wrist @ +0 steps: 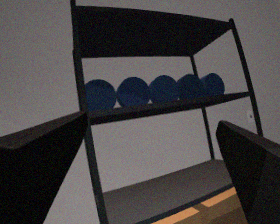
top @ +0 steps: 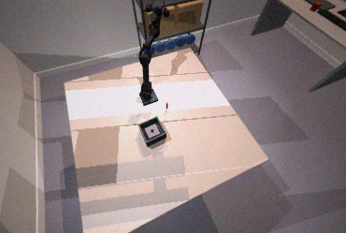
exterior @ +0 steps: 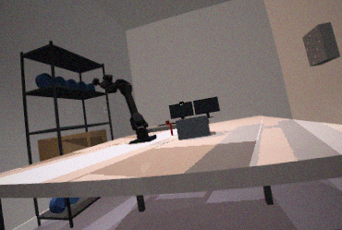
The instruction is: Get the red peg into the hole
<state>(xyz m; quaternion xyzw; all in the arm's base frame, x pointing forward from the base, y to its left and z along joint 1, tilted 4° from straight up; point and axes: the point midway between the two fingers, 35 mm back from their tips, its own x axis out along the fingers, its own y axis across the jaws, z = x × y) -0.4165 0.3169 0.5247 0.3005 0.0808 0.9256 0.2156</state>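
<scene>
The red peg is 640 mm ahead of my gripper tip, 500 mm below it and 210 mm to the right of it. Also, from my gripper tip: dark box (810 mm ahead, 510 mm below, 400 mm to the right); then plate (810 mm ahead, 490 mm below, 400 mm to the right).
</scene>
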